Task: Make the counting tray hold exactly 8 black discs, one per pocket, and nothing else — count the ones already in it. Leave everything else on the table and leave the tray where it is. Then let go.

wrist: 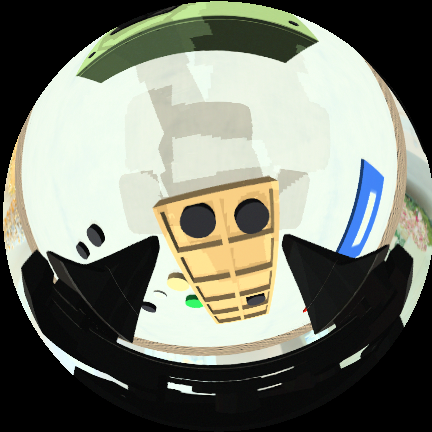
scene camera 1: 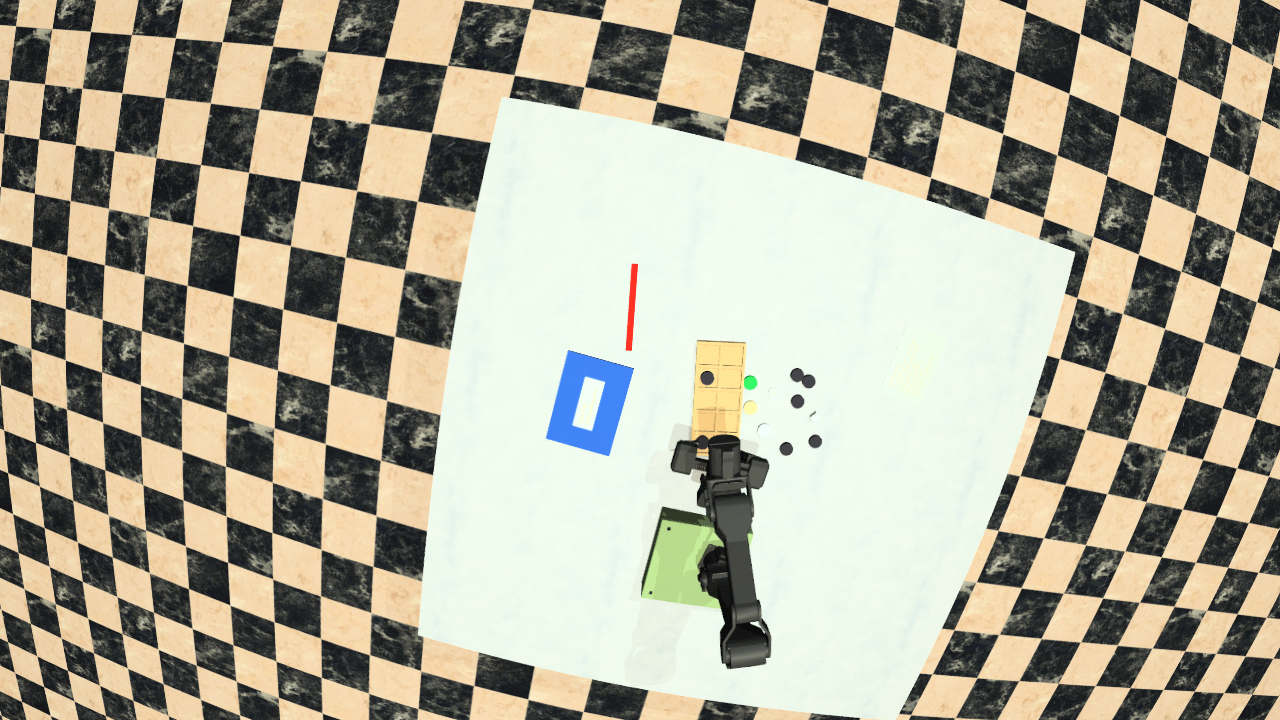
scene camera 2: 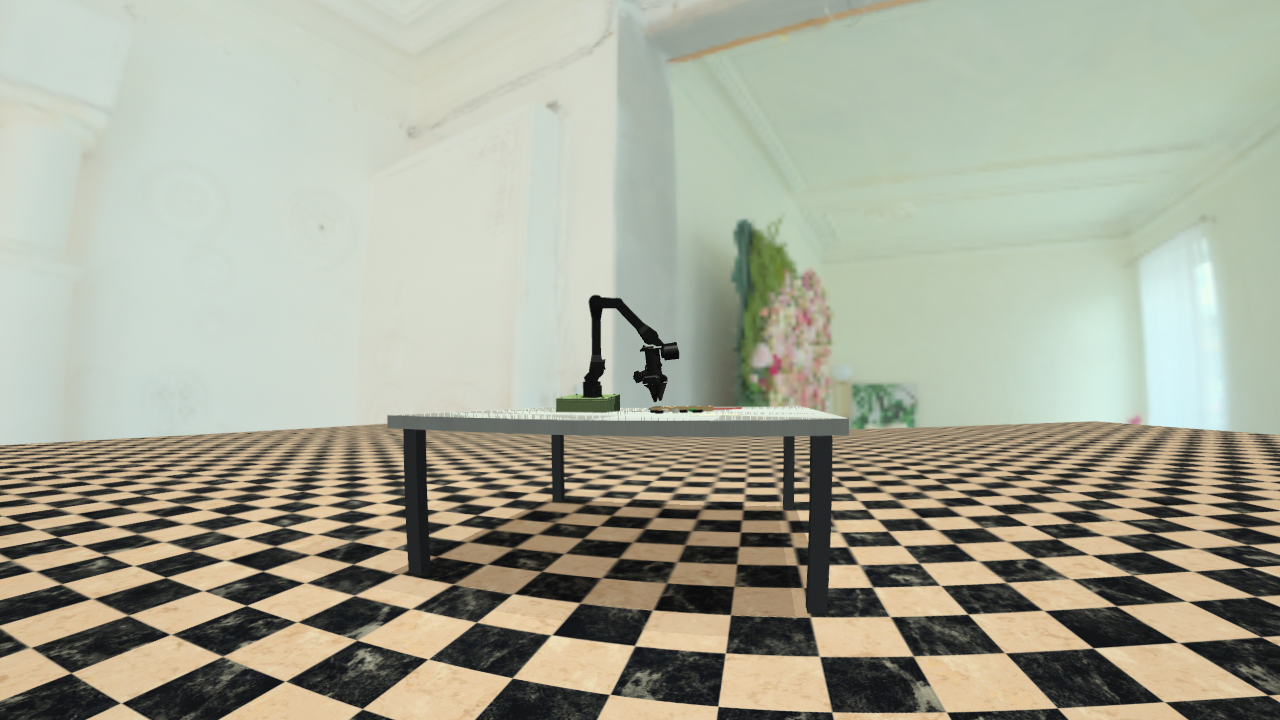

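The wooden counting tray [scene camera 1: 731,353] [wrist: 218,194] has two columns of pockets. Two black discs lie side by side in its row nearest the arm base, a left one [wrist: 198,220] and a right one [wrist: 251,216]. Another black disc [scene camera 1: 707,377] [wrist: 256,299] is in the second row from the far end, blue-frame side. The other visible pockets are empty. The arm hides part of the near row in scene camera 1. Several loose black discs, one of them here [scene camera 1: 797,401], lie right of the tray. My gripper [scene camera 2: 657,399] [wrist: 221,241] is open and empty, above the tray's near end.
A green disc [scene camera 1: 750,382] [wrist: 194,301] and a yellow disc [scene camera 1: 750,407] [wrist: 178,281] lie close beside the tray; a white disc [scene camera 1: 762,429] lies nearby. A blue frame [scene camera 1: 559,402] [wrist: 356,207] and a red bar [scene camera 1: 631,307] are left. The green base block [scene camera 1: 677,564] is behind.
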